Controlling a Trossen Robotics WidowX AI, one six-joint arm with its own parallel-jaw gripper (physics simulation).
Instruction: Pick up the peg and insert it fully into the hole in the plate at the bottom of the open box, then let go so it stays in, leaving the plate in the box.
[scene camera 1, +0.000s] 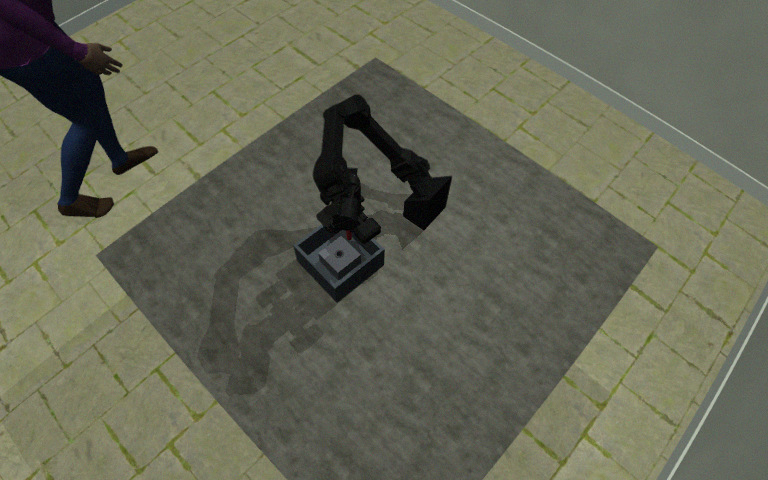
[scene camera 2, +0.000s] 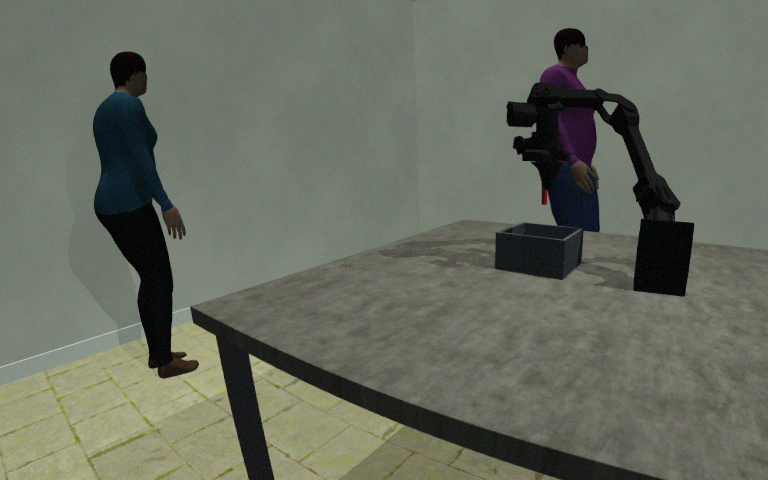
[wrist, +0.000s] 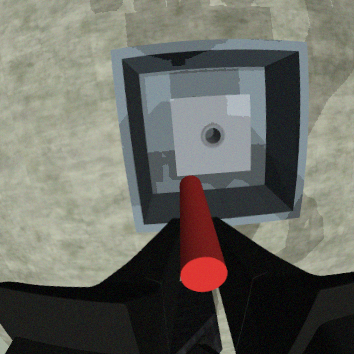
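The red peg points down from my gripper, which is shut on it. Both are above the open box, with the peg's lower end higher than the rim in the scene camera 2 view. The light grey plate lies on the box floor, and its round hole faces up. In the wrist view the peg's lower end appears just below the plate's near edge, to the side of the hole. The plate is hidden behind the box wall in the scene camera 2 view.
The box stands on the grey table, near the arm's black base. Its walls rise around the plate on all sides. A person in purple and a person in blue stand beyond the table.
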